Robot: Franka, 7 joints.
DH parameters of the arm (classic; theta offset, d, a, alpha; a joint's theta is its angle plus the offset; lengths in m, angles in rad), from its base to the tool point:
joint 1: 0 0.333 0 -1.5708
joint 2: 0 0 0 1.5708
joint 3: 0 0.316 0.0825 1.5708
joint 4: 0 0 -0.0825 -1.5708
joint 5: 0 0.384 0 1.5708
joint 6: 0 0 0.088 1.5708
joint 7: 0 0.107 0 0
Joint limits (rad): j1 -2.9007..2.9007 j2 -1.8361..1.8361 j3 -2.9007..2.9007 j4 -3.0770..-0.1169 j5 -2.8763..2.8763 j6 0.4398..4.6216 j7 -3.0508..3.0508
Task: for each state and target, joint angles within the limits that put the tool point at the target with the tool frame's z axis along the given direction. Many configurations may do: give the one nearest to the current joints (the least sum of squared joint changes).
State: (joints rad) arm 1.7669 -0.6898 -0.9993 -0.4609 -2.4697 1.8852 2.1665
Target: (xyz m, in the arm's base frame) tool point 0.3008 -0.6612 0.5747 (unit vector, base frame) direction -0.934 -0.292 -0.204
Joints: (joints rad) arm 2.1090 -1.2161 -1.7078 -0.1191 -2.8763 1.1669 2.1665
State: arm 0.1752 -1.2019 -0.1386 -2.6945 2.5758 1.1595 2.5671
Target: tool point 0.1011 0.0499 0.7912 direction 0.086 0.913 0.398
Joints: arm -0.3727 -1.3662 -0.0426 -2.5173 2.0236 1.4803 2.5671
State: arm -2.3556 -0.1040 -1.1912 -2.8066 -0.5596 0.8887 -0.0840
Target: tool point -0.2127 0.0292 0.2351 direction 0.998 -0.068 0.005
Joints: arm -2.2286 0.0887 -1.0031 -2.6979 -0.0224 1.1715 -0.0840
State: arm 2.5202 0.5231 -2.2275 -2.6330 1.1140 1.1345 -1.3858
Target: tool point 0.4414 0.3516 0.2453 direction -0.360 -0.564 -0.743
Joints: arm 1.7638 1.3461 -1.4615 -1.7362 0.7629 1.2858 -1.3858
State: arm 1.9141 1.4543 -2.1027 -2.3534 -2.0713 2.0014 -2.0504
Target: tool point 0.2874 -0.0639 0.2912 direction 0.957 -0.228 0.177
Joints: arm 2.0595 1.2993 -1.5631 -3.0770 -2.6751 2.2470 -2.0504
